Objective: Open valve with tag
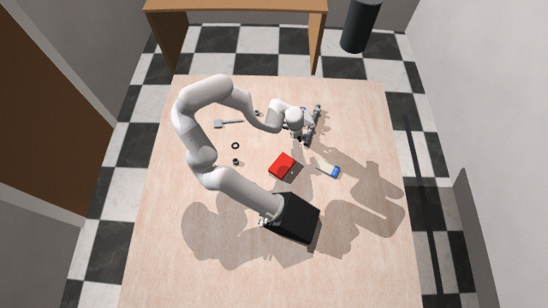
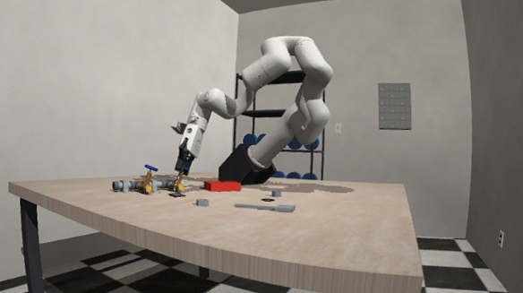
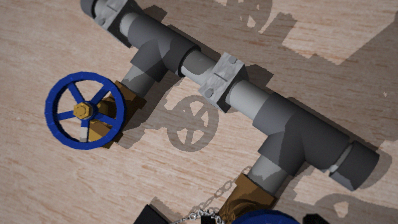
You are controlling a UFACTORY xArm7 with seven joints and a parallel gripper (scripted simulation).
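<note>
My gripper is now 70 mm short of the black tag, 60 mm to the right of it and 80 mm above it. The rest, counted from my hand: red block: 170 mm behind, 20 mm to the left, 70 mm below; white box: 120 mm behind, 200 mm to the right, 80 mm below; grey flat tool: 390 mm to the left, 80 mm below.
</note>
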